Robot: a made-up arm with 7 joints.
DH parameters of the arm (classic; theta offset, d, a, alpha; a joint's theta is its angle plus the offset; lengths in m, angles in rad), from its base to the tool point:
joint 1: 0 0.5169 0 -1.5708
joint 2: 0 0 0 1.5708
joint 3: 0 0.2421 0.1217 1.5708
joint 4: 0 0 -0.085 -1.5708
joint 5: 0 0.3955 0 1.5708
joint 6: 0 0 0.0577 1.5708
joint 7: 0 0 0 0
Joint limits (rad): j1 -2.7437..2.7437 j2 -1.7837..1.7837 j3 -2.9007..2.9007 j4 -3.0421..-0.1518 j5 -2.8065..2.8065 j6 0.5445..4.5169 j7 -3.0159..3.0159
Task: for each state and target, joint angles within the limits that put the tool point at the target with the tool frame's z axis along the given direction. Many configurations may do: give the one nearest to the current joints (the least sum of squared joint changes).
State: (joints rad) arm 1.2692 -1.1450 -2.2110 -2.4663 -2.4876 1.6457 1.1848
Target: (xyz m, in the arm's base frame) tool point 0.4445 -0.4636 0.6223 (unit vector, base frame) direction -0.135 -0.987 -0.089
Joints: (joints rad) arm 1.2525 -0.9558 -1.7412 -1.5884 -2.4709 1.8473 1.1848
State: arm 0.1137 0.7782 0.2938 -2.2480 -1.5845 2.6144 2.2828
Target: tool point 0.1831 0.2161 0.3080 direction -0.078 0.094 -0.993
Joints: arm 0.0480 0.4358 0.4963 -2.7901 -1.7410 3.0583 2.2828
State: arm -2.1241 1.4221 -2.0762 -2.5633 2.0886 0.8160 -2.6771
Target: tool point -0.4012 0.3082 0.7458 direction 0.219 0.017 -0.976
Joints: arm -2.5162 1.7837 -2.1081 -2.0749 1.2400 0.9977 -2.6771
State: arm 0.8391 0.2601 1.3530 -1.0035 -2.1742 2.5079 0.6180
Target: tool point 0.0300 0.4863 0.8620 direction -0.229 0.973 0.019
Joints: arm -0.0510 0.2905 1.6877 -1.4450 -2.4331 3.3873 0.6180
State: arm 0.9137 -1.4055 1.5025 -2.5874 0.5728 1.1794 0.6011
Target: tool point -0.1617 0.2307 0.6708 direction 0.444 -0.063 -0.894
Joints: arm 1.2493 -1.7837 1.0724 -3.0137 0.6248 1.3562 0.6011
